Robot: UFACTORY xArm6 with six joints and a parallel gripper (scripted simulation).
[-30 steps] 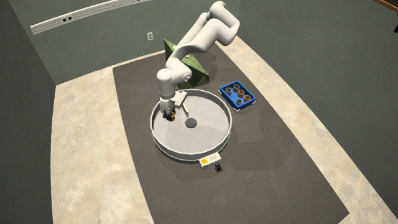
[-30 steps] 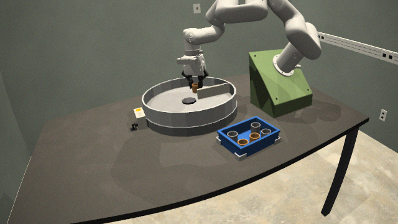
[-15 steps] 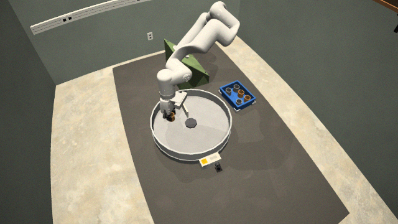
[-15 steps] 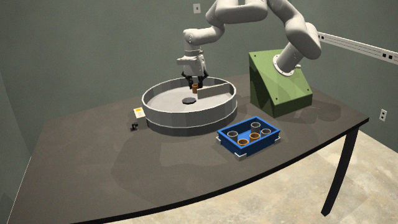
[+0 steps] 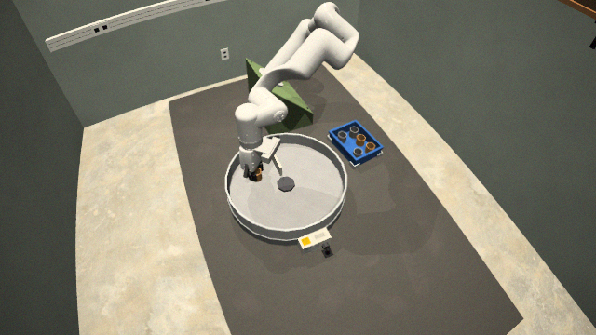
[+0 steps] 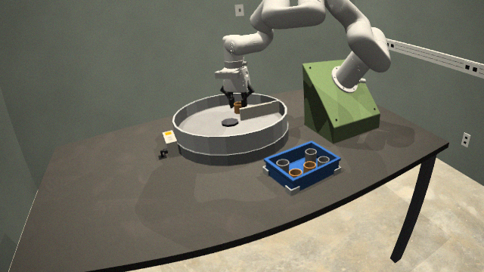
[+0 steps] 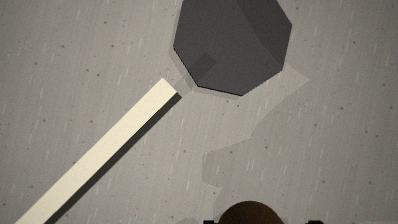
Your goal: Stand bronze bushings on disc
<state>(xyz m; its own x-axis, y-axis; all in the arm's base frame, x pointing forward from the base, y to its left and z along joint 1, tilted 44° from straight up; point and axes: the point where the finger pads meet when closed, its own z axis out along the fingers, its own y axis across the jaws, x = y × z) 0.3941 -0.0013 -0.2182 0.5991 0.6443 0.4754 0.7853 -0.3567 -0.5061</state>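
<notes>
The blue crate lies 430 mm to the left of my hand, 90 mm behind it and 70 mm below it. From my hand the other things lie so: grey turntable disc: 90 mm to the left, 60 mm ahead, 40 mm below.
</notes>
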